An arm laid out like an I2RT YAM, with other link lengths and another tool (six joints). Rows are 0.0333 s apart.
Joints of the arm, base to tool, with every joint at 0 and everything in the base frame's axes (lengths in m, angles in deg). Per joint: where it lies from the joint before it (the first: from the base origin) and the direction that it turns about. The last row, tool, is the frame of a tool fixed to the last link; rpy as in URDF.
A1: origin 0 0 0.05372 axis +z
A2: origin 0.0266 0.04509 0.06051 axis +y
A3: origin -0.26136 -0.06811 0 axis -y
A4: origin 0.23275 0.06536 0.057 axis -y
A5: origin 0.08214 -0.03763 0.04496 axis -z
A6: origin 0.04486 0 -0.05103 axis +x
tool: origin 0.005 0.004 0.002 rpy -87.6 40.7 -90
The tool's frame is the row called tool.
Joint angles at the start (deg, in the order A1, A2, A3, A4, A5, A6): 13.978 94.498 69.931 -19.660 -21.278 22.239
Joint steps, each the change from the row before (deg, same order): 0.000 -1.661 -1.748 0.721 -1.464 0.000; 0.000 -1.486 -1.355 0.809 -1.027 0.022; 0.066 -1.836 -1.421 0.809 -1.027 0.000; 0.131 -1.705 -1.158 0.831 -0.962 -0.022; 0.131 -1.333 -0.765 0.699 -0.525 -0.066; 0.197 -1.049 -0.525 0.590 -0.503 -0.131; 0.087 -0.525 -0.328 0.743 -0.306 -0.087; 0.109 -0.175 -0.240 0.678 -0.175 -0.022
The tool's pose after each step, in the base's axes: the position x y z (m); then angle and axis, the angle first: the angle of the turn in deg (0 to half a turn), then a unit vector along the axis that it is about. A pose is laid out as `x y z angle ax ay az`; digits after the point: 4 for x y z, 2 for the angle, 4 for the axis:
0.3477 0.1141 0.2405 131.28 -0.4172 0.8994 0.1305
0.3422 0.1135 0.2430 130.34 -0.4217 0.8961 0.1385
0.3355 0.1131 0.2470 129.14 -0.4276 0.8921 0.1463
0.3296 0.1132 0.2516 127.80 -0.4344 0.8875 0.1536
0.3253 0.1133 0.2559 126.58 -0.4402 0.8841 0.1570
0.3219 0.1141 0.2597 125.51 -0.4467 0.8802 0.1604
0.3206 0.1145 0.2620 124.60 -0.4511 0.8777 0.1620
0.3202 0.1152 0.2628 124.02 -0.4540 0.8759 0.1632

